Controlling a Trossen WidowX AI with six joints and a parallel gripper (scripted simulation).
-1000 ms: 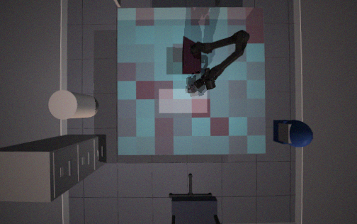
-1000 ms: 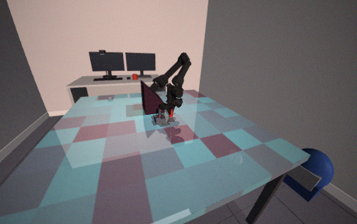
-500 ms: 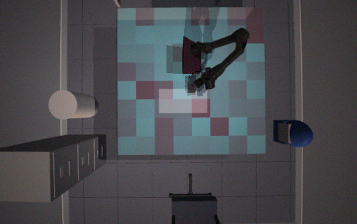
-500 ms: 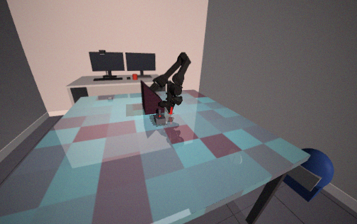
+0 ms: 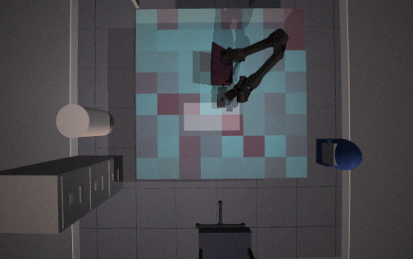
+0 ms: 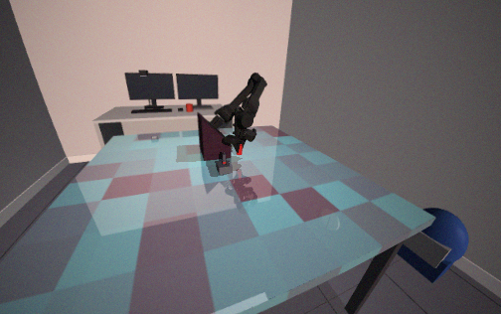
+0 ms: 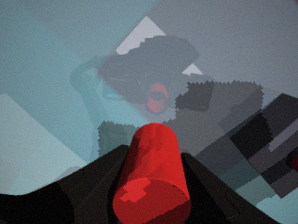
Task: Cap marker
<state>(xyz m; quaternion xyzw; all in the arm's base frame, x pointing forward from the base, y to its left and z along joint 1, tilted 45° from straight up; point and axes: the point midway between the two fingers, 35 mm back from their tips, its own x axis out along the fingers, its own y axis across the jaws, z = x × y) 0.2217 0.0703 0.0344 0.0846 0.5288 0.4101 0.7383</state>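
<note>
Right now the marker is 60 mm ahead of my gripper tip, 100 mm to the right of it and 10 mm above it. Round my gripper tip: holder block: 60 mm ahead, 100 mm to the right, 40 mm below; red cap: 10 mm above.
</note>
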